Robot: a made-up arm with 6 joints. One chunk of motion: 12 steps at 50 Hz.
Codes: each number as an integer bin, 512 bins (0 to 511) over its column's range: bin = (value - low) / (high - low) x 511, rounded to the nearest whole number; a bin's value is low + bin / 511 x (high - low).
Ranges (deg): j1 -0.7..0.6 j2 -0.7..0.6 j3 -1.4..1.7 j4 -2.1..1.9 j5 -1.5..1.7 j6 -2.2..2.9
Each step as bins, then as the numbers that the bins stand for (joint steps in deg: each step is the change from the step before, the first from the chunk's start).
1 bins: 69 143 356 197 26 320
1 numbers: -0.524 -0.336 0.760 -0.558 -1.337 0.994
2 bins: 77 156 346 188 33 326
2 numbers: -0.504 -0.303 0.699 -0.628 -1.293 1.054
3 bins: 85 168 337 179 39 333
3 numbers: -0.484 -0.273 0.644 -0.699 -1.256 1.123
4 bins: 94 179 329 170 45 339
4 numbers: -0.461 -0.245 0.596 -0.769 -1.218 1.183
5 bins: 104 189 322 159 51 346
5 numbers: -0.435 -0.219 0.553 -0.855 -1.181 1.253
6 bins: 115 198 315 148 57 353
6 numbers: -0.407 -0.196 0.511 -0.941 -1.143 1.323
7 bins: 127 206 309 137 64 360
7 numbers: -0.377 -0.176 0.475 -1.028 -1.099 1.393
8 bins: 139 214 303 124 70 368
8 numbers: -0.346 -0.156 0.438 -1.129 -1.062 1.473
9 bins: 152 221 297 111 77 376
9 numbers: -0.313 -0.138 0.402 -1.231 -1.018 1.553
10 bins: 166 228 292 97 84 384
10 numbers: -0.278 -0.120 0.371 -1.341 -0.974 1.632
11 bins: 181 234 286 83 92 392
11 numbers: -0.240 -0.105 0.335 -1.450 -0.924 1.712
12 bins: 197 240 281 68 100 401
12 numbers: -0.199 -0.089 0.305 -1.568 -0.874 1.802
